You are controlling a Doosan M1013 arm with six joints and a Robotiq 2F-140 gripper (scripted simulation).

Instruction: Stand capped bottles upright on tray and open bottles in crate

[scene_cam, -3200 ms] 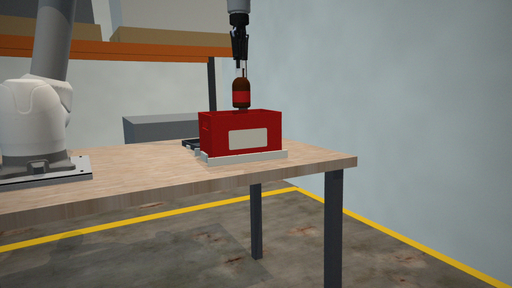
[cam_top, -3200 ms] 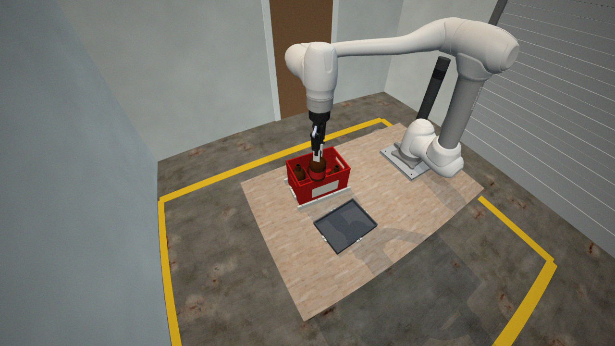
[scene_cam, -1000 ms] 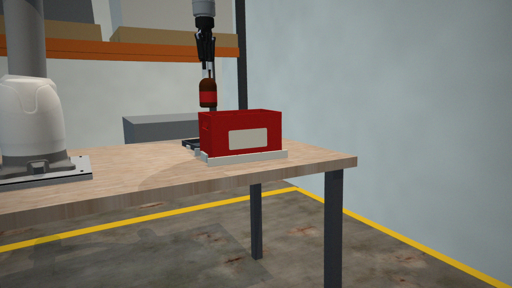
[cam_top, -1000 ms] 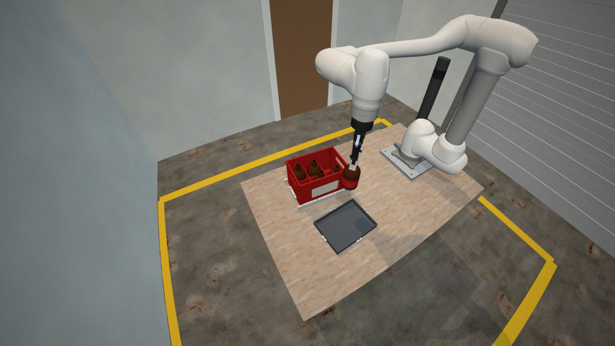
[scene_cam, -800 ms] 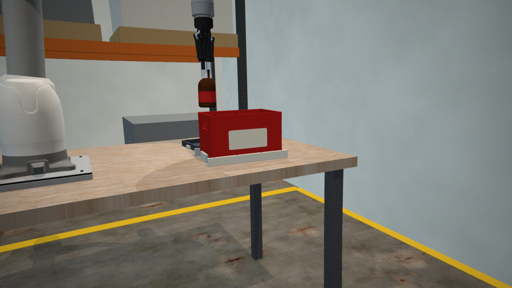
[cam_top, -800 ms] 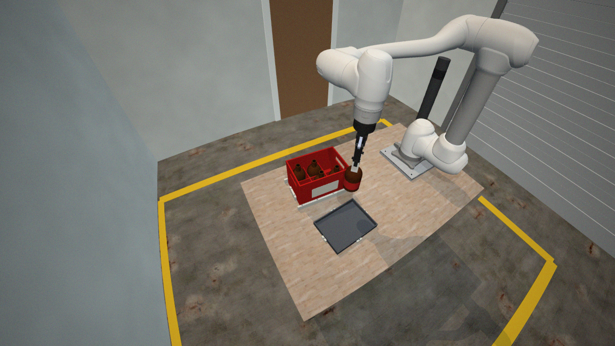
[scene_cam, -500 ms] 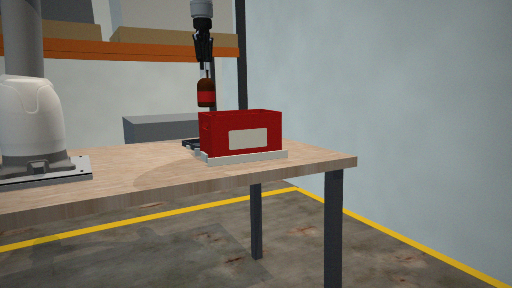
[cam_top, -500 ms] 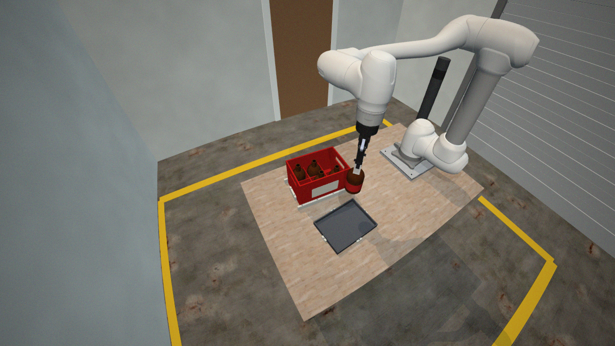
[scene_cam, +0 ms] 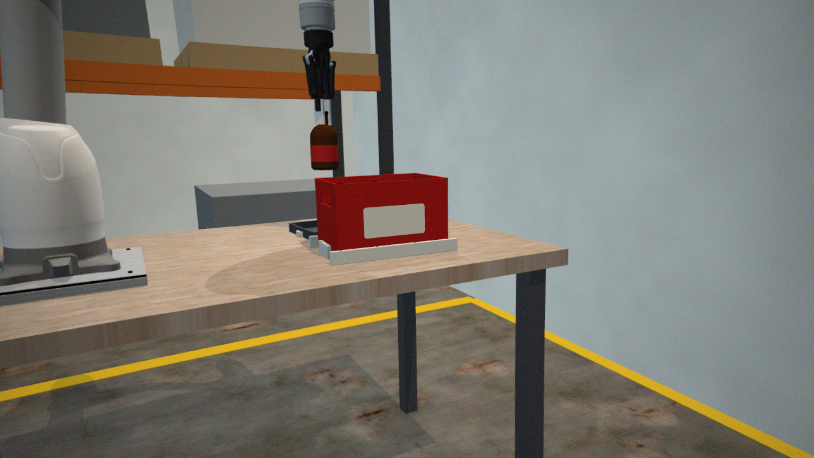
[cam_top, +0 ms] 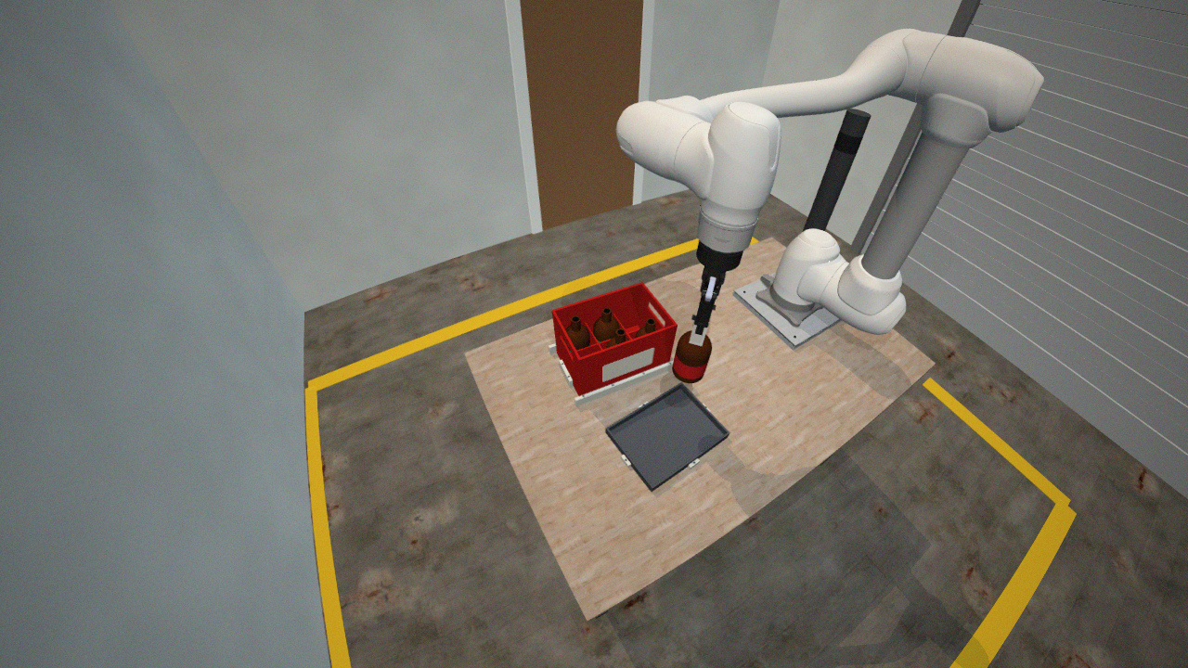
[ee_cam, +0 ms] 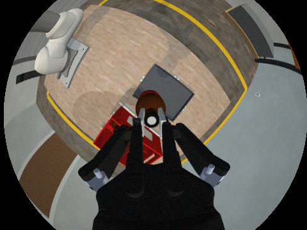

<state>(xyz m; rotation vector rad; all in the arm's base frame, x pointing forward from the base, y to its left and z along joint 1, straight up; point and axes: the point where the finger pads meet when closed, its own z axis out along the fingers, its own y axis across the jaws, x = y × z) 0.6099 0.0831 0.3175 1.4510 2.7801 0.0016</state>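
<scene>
My hand is 7 cm above the brown capped bottle. From my hand the other things lie so: dark grey tray: 6 cm ahead, 3 cm to the left, 33 cm below; then crate: 3 cm ahead, 25 cm to the right, 25 cm below.
</scene>
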